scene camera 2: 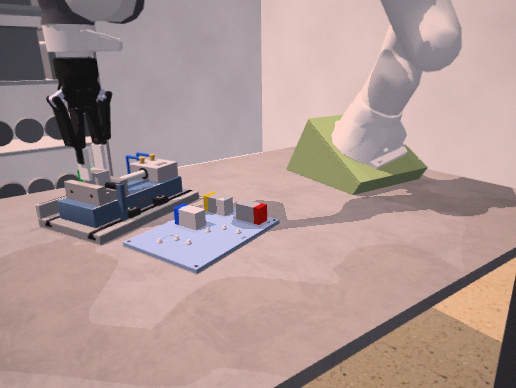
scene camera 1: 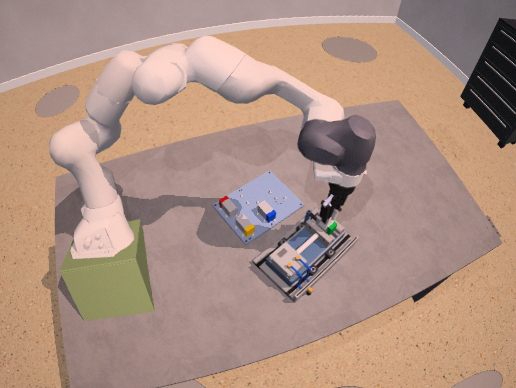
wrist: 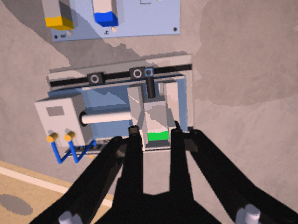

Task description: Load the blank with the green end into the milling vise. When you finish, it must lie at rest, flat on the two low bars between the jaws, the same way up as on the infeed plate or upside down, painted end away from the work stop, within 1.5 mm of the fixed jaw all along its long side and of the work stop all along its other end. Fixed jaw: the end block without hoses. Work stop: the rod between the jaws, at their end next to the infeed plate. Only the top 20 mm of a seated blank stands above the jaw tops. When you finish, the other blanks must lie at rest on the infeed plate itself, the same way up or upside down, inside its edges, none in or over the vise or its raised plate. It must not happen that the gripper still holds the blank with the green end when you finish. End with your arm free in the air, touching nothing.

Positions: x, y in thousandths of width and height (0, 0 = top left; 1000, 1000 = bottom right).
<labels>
My gripper shows in scene camera 2 (183, 457), in scene camera 1 (633, 576) and in the wrist view (525, 525).
</labels>
